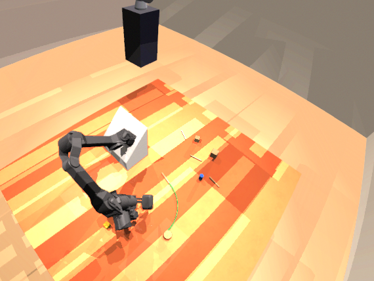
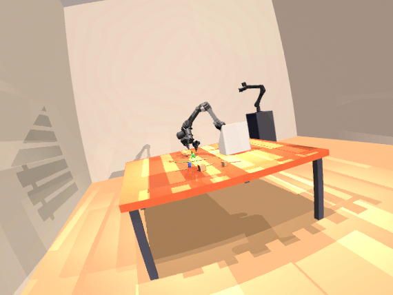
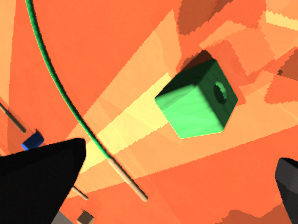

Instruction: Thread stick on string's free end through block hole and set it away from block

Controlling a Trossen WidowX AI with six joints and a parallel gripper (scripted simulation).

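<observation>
Right now my gripper tip is 40 mm above the green block, 10 mm to the right of it and 10 mm short of it. Round my gripper tip: yellow cube 190 mm to the right, 50 mm below, 50 mm behind; thin wooden stick 180 mm to the left, 50 mm below; round wooden button 190 mm ahead, 50 mm below, 30 mm to the right.
</observation>
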